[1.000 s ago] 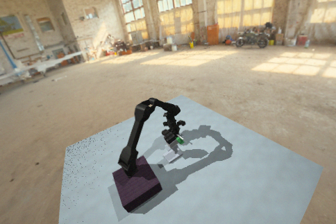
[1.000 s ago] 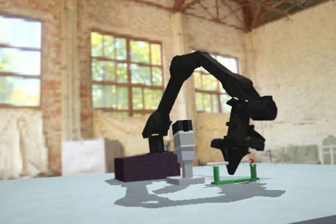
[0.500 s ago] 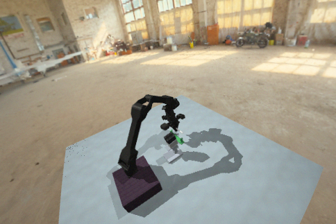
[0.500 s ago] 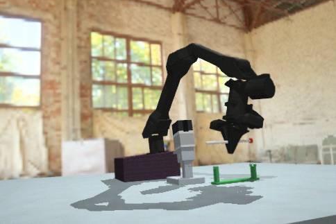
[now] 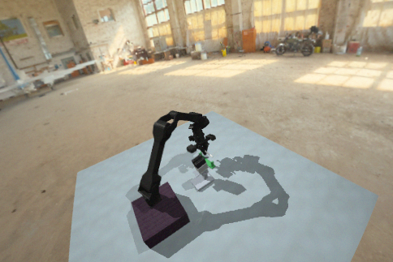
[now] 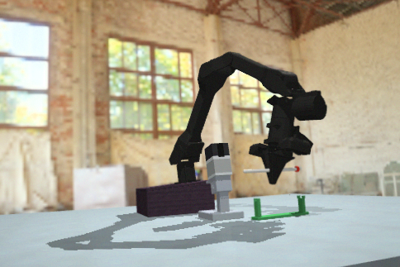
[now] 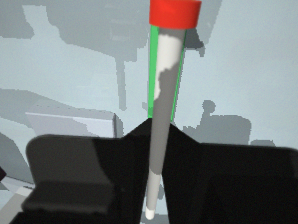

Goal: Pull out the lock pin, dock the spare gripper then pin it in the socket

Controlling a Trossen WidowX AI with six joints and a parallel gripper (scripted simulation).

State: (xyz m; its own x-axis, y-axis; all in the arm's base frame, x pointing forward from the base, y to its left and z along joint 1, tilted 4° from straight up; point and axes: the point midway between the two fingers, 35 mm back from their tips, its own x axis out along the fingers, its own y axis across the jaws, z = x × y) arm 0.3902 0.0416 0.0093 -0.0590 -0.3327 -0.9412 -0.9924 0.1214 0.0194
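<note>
Right now my gripper tip is 5 cm above the green rack, 1 cm to the right of it and 1 cm short of it. Also, from my gripper tip: grey mount: 11 cm behind, 8 cm to the right, 3 cm below; spare gripper: 11 cm behind, 8 cm to the right, 5 cm above.
</note>
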